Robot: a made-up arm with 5 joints.
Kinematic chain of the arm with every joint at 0, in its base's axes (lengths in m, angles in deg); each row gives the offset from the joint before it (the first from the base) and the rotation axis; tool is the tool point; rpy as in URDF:
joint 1: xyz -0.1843 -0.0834 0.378 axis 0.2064 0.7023 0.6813
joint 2: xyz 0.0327 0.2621 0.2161 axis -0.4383 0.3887 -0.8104
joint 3: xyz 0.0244 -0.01 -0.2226 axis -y
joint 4: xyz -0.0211 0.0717 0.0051 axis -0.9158 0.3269 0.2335
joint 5: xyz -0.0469 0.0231 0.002 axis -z
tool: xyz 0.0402 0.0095 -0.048 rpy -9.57 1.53 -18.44
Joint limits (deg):
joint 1: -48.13..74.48
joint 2: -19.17..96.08
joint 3: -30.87..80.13
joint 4: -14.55..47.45
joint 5: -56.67..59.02
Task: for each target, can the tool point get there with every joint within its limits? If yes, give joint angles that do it. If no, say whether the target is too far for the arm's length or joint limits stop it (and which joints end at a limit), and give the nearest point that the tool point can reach.
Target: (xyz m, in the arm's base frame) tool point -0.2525 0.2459 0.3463
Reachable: yes | joints 29.90 0.04 51.59 35.84 2.22
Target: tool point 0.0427 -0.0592 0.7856
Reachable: no: joint limits stop it (at a limit: joint 1, joint 2, joint 3, joint 4, joint 5) | nearest point -0.3176 0.0011 0.6340 | short by 0.395 m
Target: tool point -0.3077 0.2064 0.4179
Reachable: yes | joints 37.17 -3.10 -20.75 24.74 37.06
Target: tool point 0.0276 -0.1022 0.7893
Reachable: no: joint limits stop it (at a limit: joint 1, joint 2, joint 3, joint 4, joint 5) | nearest point -0.3176 0.0011 0.6340 | short by 0.392 m
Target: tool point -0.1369 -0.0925 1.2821
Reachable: no: too far | nearest point -0.3181 0.0006 0.6341 | short by 0.679 m
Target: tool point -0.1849 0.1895 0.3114
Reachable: yes | joints -29.87 86.40 -9.51 19.88 3.99
